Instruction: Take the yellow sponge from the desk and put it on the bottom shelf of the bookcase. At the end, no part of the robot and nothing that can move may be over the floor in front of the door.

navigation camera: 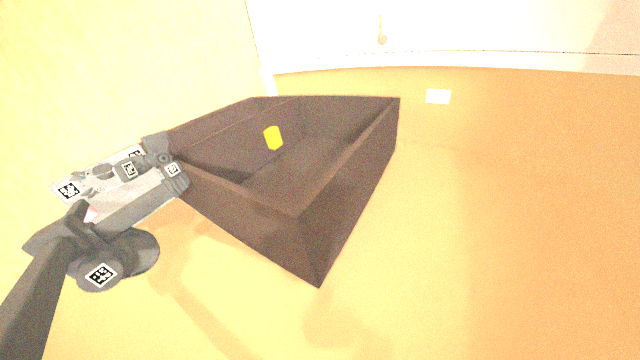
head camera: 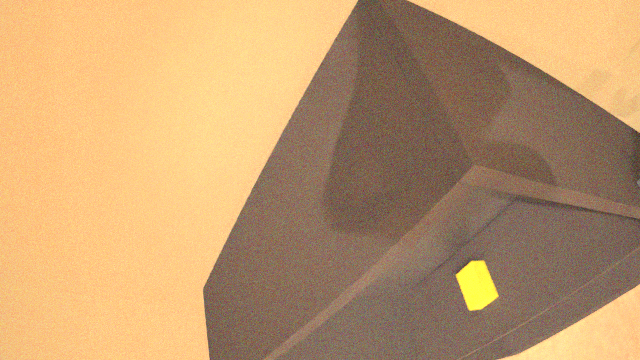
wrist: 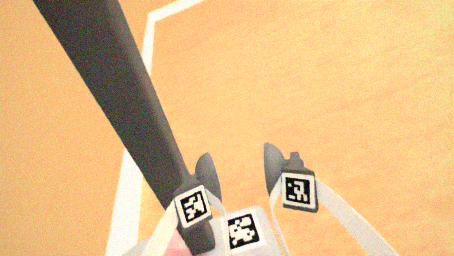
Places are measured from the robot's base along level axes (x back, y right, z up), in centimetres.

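Where they show: gripper, between the fingertips: (navigation camera: 76,187); robot's base, origin of its link: (navigation camera: 105,170).
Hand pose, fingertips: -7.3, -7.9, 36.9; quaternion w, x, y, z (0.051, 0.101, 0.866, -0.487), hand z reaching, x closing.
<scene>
Each offset is from my fingertips to the centre of the thing, as dx, dy, dz. "spot": to the spot under its first point.
The yellow sponge @(+16.6, +72.6, +13.8) (head camera: 477,286) (navigation camera: 273,138) lies inside the dark brown bookcase (head camera: 280,200) (navigation camera: 345,225). It appears to rest on the board nearest the floor, away from the front edge, with no finger touching it. The head and navigation views are strongly tilted. My gripper (wrist: 239,165) is partly open in the wrist view, with bare floor between its fingertips. It holds nothing. In the navigation view, the wrist is at the left beside the bookcase, and the fingers are hard to make out. The desk does not show.
The white door (navigation camera: 475,25) with its handle @(spot: -22.0, +117.5, +56.5) (navigation camera: 382,39) is at the top of the navigation view, near the bookcase. A white wall plate @(+5.6, +123.9, +85.1) (navigation camera: 438,96) is on the wall. A dark pole (wrist: 110,90) crosses the wrist view. A white baseboard (wrist: 127,195) runs behind it.
</scene>
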